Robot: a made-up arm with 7 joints. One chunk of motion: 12 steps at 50 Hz.
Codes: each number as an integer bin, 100 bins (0 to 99) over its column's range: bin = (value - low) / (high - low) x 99, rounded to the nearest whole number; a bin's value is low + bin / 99 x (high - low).
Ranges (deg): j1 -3..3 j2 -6..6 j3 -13..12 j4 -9..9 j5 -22..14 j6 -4..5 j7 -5..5
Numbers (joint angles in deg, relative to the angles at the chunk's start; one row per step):
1: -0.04 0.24 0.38 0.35 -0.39 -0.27 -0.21
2: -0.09 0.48 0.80 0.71 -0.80 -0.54 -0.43
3: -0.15 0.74 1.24 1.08 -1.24 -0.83 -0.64
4: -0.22 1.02 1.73 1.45 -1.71 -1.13 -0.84
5: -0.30 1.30 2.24 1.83 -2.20 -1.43 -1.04
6: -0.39 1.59 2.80 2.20 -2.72 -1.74 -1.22
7: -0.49 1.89 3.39 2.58 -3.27 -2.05 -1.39
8: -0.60 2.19 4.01 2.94 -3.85 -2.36 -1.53
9: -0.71 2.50 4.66 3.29 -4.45 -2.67 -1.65
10: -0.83 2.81 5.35 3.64 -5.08 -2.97 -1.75
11: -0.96 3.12 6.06 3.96 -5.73 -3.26 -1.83
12: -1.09 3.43 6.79 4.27 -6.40 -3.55 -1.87
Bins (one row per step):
1: 49 51 53 51 59 41 47
2: 48 53 55 53 58 38 45
3: 47 56 56 55 57 35 43
4: 46 58 58 57 56 32 41
5: 45 60 60 60 54 28 39
6: 43 63 63 62 53 25 37
7: 41 65 65 64 52 21 36
8: 40 68 67 66 50 18 34
9: 38 70 70 68 48 15 33
10: 36 73 73 70 47 11 32
11: 34 75 75 71 45 8 31
12: 32 78 78 73 43 5 31

